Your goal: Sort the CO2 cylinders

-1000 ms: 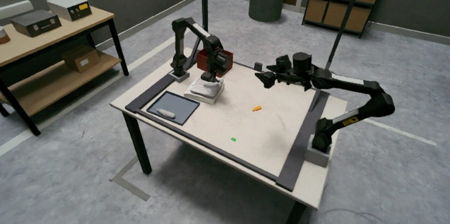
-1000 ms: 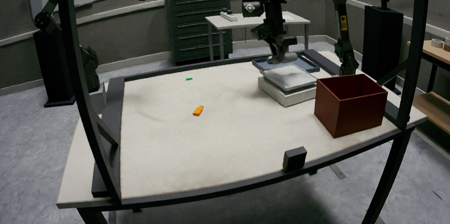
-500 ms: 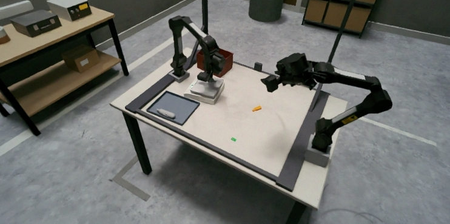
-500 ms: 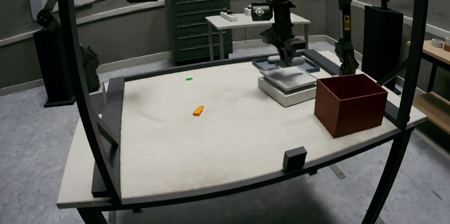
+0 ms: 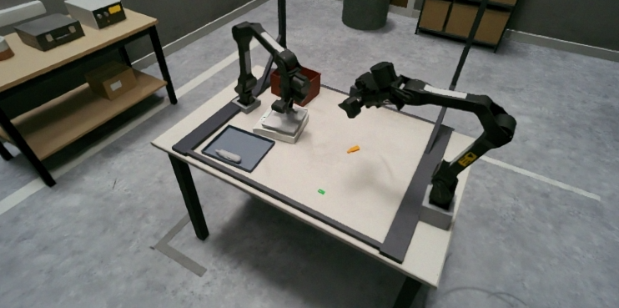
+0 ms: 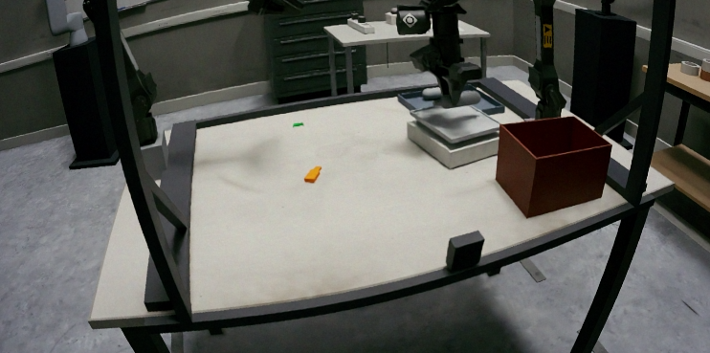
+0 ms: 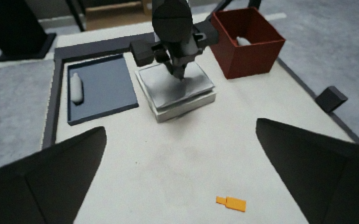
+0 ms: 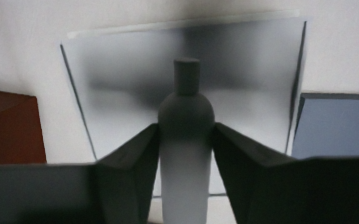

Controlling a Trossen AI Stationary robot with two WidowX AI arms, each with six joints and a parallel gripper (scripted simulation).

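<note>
The red scrap bin lies 23 cm behind my right hand, 16 cm to the right of it and 10 cm below it. The rest, counted from my right hand: small green piece 33 cm to the left, 19 cm ahead, 13 cm below; then blue-grey tray 23 cm ahead, 13 cm below, 7 cm to the right; then small orange piece 30 cm to the left, 13 cm below, 7 cm behind.
</note>
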